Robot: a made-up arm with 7 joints.
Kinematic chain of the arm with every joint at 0, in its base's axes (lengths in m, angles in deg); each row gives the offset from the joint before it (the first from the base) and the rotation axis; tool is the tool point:
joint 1: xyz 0 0 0 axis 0 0.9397 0.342
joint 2: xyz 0 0 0 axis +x
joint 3: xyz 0 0 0 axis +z
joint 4: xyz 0.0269 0 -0.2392 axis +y
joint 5: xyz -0.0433 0 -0.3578 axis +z
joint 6: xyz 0 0 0 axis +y
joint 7: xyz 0 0 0 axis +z
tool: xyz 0 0 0
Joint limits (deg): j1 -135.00..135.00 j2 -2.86..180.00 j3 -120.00..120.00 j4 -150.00..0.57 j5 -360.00..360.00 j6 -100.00..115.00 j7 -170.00..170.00
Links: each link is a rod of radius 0.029 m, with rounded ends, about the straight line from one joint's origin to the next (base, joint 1, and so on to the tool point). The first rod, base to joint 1, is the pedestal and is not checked.
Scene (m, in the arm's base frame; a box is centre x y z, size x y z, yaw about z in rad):
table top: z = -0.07
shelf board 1: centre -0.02 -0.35 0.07 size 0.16 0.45 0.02 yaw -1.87
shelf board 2: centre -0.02 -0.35 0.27 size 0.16 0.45 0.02 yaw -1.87
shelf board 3: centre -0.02 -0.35 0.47 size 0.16 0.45 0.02 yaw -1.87
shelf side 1: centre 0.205 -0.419 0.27 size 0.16 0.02 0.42 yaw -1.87
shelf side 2: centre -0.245 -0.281 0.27 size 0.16 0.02 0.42 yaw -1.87
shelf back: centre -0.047 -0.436 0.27 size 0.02 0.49 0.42 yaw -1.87
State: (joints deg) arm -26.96 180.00 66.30 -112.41 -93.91 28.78 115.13
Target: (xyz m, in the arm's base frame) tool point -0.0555 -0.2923 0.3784
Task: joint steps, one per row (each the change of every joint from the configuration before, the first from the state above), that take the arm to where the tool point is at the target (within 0.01 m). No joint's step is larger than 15 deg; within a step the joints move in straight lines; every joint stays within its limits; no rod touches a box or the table.
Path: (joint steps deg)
1: 5.11 0.00 -10.49 -4.91 -12.35 0.94 -0.35
2: 5.11 0.00 -10.49 -4.91 -12.35 0.94 -0.35
3: 5.10 0.00 -10.50 -4.90 -12.35 0.94 -0.35
4: 5.11 0.00 -10.49 -4.91 -12.35 0.94 -0.35
5: -6.17 -9.92 8.46 5.68 12.35 -0.94 0.35
6: -6.16 -9.92 8.46 5.68 12.35 -0.94 0.35
7: -6.17 -9.93 8.46 5.68 12.35 -0.94 0.35
8: -6.17 -9.92 8.46 5.68 12.35 -0.94 0.35
9: 1.32 14.34 2.84 10.32 0.00 0.00 0.00
10: 1.32 14.33 2.84 10.33 0.00 0.00 0.00

